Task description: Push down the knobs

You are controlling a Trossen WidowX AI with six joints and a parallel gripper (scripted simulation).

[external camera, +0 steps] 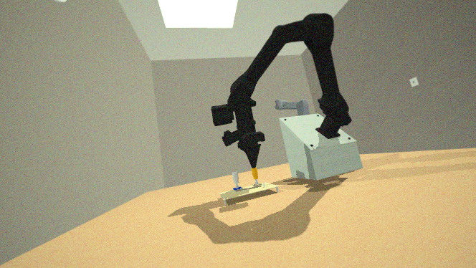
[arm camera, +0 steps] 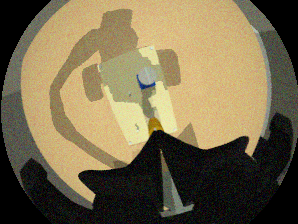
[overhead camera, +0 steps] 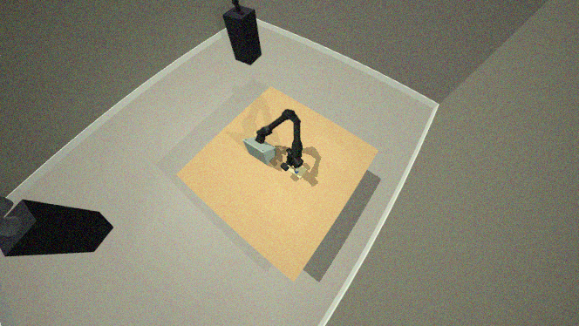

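Right now the orange knob is 10 mm below my gripper tip.
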